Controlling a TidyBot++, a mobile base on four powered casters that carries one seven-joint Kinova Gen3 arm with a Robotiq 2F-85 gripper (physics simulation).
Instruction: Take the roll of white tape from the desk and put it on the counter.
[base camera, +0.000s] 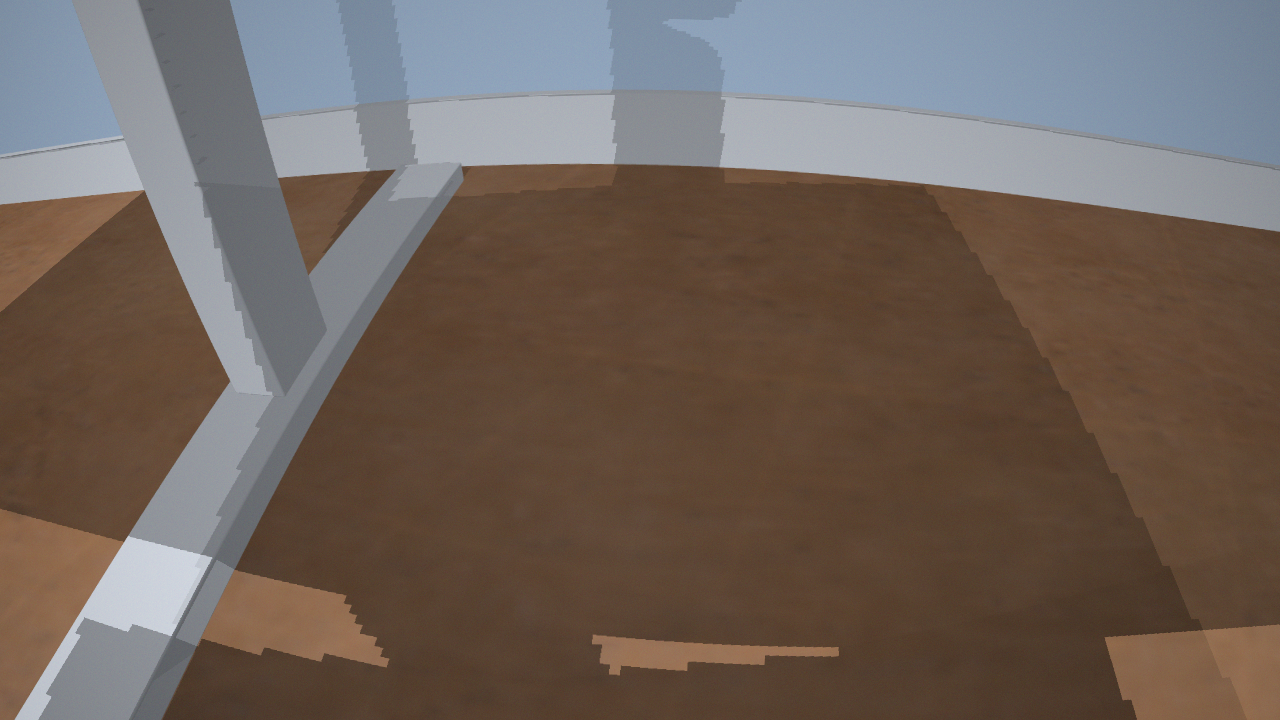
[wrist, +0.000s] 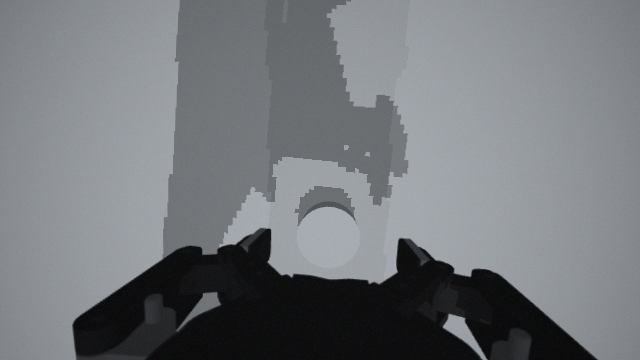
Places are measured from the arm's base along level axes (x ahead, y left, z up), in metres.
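Where they show: gripper, fingertip midpoint: (wrist: 332, 247).
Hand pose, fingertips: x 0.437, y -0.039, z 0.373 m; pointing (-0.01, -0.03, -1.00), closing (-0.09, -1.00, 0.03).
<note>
Each offset is from my fingertips to the top centre of the thing. "pt": to the spot under its first point. Level surfaces: height alone.
The roll of white tape @[dx -0.002, dy +0.004, dz -0.025 m] (wrist: 328, 237) shows in the wrist view as a pale round disc low in the middle, with a dark rim and a small shadow along its upper edge. It rests on the light grey desk top @[dz -0.049 m] (wrist: 525, 125). My gripper (wrist: 332, 247) is open, its black fingertips wide apart in the wrist view. The roll appears between the two fingertips, a little nearer the left one, with space on both sides. How high the fingers are above the desk is hard to tell. The counter cannot be made out in either view.
In the base camera view a white desk leg @[pt dx +0.030, dy +0.299, dz -0.590 m] (base camera: 219, 205) slants down at the left to a long white foot bar (base camera: 299, 358) on the brown floor @[dz -0.769 m] (base camera: 698, 376). A white baseboard (base camera: 850, 134) and a blue wall (base camera: 984, 62) stand behind. Arm shadows cross the desk top.
</note>
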